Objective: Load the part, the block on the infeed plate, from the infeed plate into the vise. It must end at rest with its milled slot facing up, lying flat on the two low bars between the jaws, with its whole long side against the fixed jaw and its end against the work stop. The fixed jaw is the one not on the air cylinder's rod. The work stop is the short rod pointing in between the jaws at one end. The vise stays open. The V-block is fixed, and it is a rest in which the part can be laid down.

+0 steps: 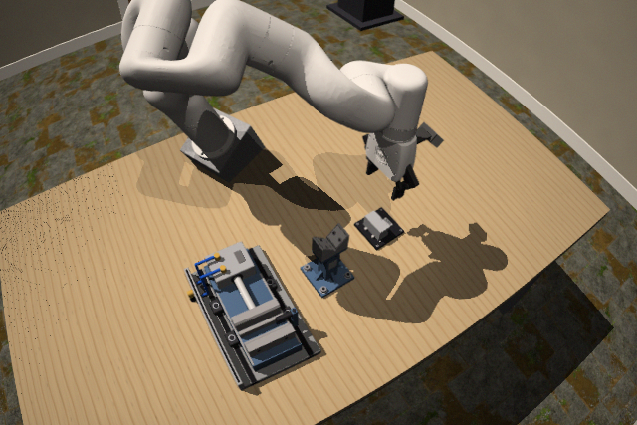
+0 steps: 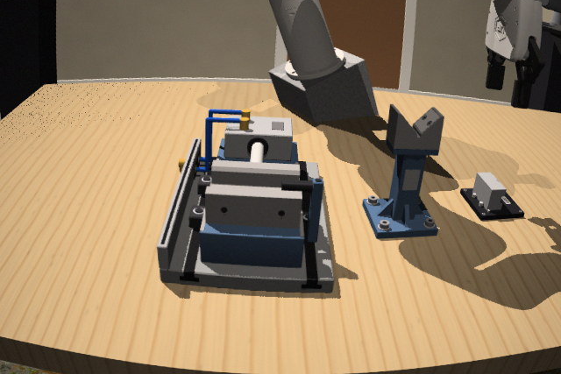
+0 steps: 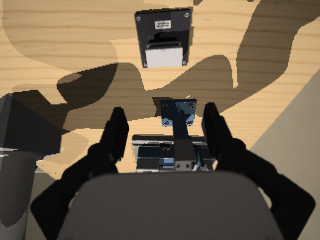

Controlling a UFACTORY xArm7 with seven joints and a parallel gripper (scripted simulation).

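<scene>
Right now my hand is 170 mm above the part and 10 mm to the right of it. The rest, counted from my hand: blue base (190 mm below, 170 mm to the right, 40 mm ahead); then blue stand (170 mm to the right, 130 mm below, 40 mm ahead); then black infeed plate (190 mm below, 20 mm to the left).
</scene>
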